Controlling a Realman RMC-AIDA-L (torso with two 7-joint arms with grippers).
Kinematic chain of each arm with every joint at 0, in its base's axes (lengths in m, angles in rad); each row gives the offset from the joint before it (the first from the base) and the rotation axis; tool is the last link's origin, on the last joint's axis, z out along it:
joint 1: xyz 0 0 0.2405 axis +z
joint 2: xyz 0 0 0 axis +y
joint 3: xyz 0 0 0.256 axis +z
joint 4: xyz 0 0 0 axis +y
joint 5: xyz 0 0 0.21 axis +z
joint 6: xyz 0 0 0 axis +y
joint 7: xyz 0 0 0.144 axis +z
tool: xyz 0 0 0
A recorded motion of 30 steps. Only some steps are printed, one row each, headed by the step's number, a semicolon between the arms.
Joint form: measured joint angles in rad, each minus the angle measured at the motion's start. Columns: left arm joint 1, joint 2, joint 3, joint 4, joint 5, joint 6, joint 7; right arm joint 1, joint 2, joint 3, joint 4, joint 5, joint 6, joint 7.
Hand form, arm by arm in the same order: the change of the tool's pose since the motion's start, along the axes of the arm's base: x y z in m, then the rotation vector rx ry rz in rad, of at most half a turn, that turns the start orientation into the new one. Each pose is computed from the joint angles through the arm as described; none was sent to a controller.
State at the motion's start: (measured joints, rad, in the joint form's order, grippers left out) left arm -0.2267 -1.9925 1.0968 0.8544 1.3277 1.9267 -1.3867; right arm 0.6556 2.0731 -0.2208 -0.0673 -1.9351 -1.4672 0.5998
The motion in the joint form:
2: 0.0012 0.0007 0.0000 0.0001 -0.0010 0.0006 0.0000; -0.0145 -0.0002 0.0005 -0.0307 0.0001 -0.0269 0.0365
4: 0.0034 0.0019 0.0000 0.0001 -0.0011 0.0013 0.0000; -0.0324 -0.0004 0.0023 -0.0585 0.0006 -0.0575 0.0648
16: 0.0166 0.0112 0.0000 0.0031 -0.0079 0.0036 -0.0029; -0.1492 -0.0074 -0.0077 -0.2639 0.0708 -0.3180 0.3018
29: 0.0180 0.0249 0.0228 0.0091 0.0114 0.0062 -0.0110; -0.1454 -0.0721 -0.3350 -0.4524 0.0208 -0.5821 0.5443
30: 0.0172 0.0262 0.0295 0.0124 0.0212 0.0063 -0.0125; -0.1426 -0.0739 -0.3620 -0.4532 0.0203 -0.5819 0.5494
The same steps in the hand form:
2: -0.0003 -0.0003 0.0003 0.0004 -0.0003 0.0006; 0.0043 -0.0017 0.0070 -0.0035 0.0162 -0.0077
4: -0.0010 -0.0008 0.0007 0.0004 0.0005 0.0023; 0.0090 -0.0050 0.0138 -0.0036 0.0324 -0.0124
16: -0.0049 -0.0035 0.0044 0.0042 0.0040 0.0128; 0.0305 -0.0336 0.0709 -0.0159 0.1818 0.0012
29: -0.0069 -0.0059 0.0031 -0.0293 0.0378 0.0044; 0.0108 -0.0607 0.0901 -0.4639 0.0341 0.2467
30: -0.0069 -0.0064 0.0017 -0.0403 0.0494 -0.0003; 0.0097 -0.0613 0.0878 -0.4898 0.0208 0.2539

